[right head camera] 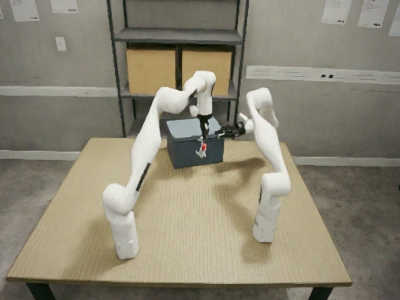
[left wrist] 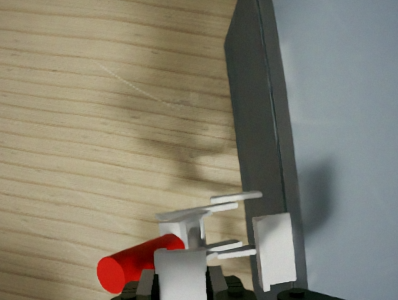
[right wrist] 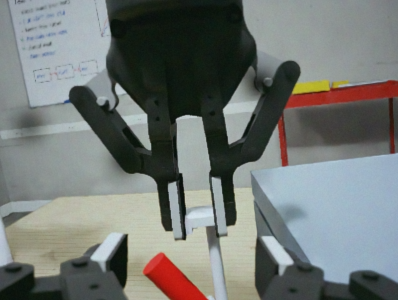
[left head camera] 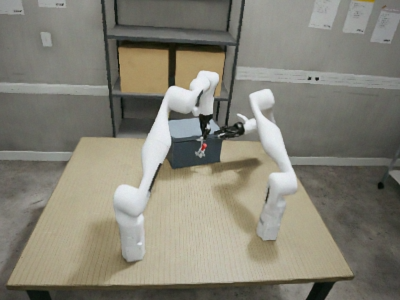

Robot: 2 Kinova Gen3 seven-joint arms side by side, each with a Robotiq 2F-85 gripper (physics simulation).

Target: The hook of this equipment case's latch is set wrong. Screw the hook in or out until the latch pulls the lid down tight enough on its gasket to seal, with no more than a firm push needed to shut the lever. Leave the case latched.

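Pixels of known places: left gripper, fingertip midpoint: [right head camera: 203, 139] [left wrist: 182, 290] [right wrist: 201, 234] [left head camera: 203, 139]; right gripper, fingertip midpoint: [right head camera: 216, 134] [right wrist: 191, 257] [left head camera: 215, 135]; left arm's base at its link origin: [right head camera: 127, 249] [left head camera: 133, 251]; right arm's base at its link origin: [right head camera: 262, 233] [left head camera: 266, 232].
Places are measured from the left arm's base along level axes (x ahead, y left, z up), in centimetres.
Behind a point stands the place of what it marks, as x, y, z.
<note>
The dark blue-grey case [left head camera: 182, 154] {52.6, -31.7, 10.0} [right head camera: 185, 154] {52.6, -32.7, 9.8} stands at the table's far side. Its lid [left head camera: 186, 129] {61.5, -35.6, 20.9} [right head camera: 187, 128] {62.9, -35.4, 20.8} [left wrist: 345, 100] {55.5, -34.1, 21.0} [right wrist: 335, 200] {57.7, -36.8, 21.0} lies down, with a thin seam below it. The white catch plate [left wrist: 276, 250] {52.6, -41.1, 19.1} is on the lid's front edge. My left gripper [left head camera: 204, 138] {48.1, -42.0, 21.7} [right head camera: 204, 138] {48.1, -42.0, 21.7} points down and is shut on the white hook head [left wrist: 181, 275] {48.1, -41.0, 22.9} [right wrist: 200, 216] {48.2, -42.1, 22.9}, held out from the catch plate. A white rod [right wrist: 216, 260] {48.7, -41.6, 19.7} runs down from it. The red lever grip [left head camera: 204, 146] {44.4, -41.5, 19.4} [right head camera: 204, 147] {44.6, -41.7, 18.7} [left wrist: 135, 262] {45.8, -41.3, 19.7} [right wrist: 172, 275] {45.9, -42.4, 19.3} sticks outward. My right gripper [right wrist: 191, 257] {48.3, -48.7, 23.7} is open around empty space, beside the latch.
A dark shelf unit [left head camera: 175, 35] [right head camera: 177, 36] with cardboard boxes [left head camera: 144, 69] [right head camera: 151, 70] stands behind the wooden table [left head camera: 175, 225] {10.5, -19.5, 0.0} [right head camera: 175, 225] {9.8, -21.4, 0.0}. A red frame [right wrist: 350, 94] stands beyond the case in the right wrist view. The two grippers are close together at the case front.
</note>
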